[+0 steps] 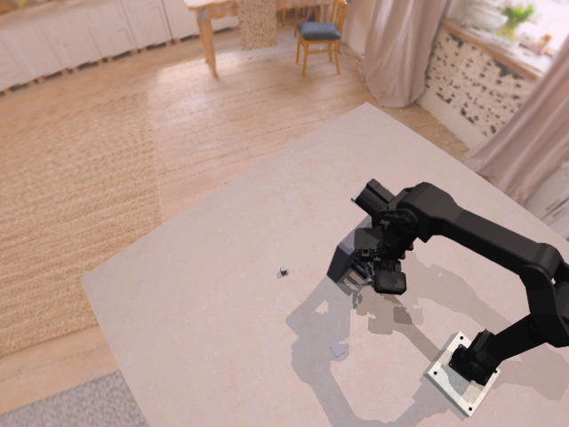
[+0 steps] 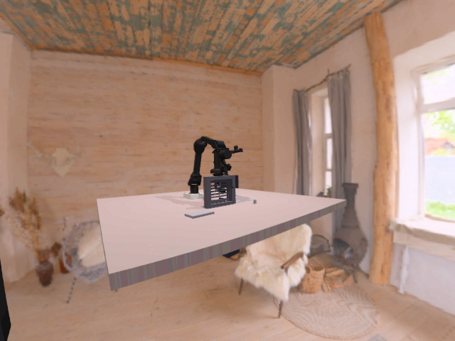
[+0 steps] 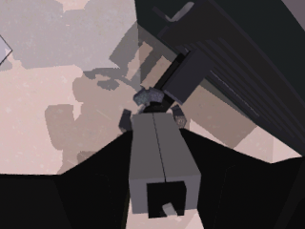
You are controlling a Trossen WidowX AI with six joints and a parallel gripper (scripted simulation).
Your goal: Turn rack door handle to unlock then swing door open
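My gripper tip is 20 mm above the grey upright handle. The rest, counted from my gripper tip: small tile: 190 mm to the left, 120 mm below, 50 mm behind; small grey cube: 190 mm ahead, 120 mm to the left, 110 mm below.
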